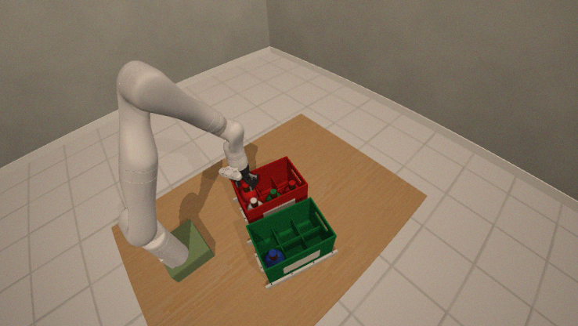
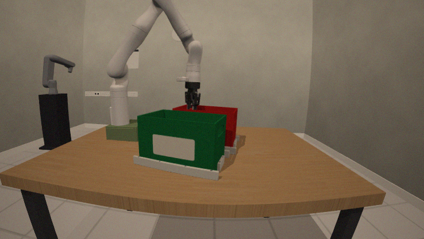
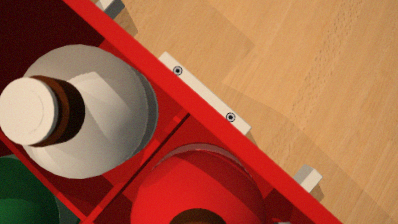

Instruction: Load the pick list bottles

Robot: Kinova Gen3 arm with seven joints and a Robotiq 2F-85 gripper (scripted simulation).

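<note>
My hand is 70 mm above the red-labelled bottle. Also, from my hand: red crate 80 mm to the right, 70 mm below, 70 mm ahead; green-label bottle 120 mm to the right, 70 mm below, 50 mm ahead; white-labelled bottle 90 mm to the right, 70 mm below, 30 mm behind.
</note>
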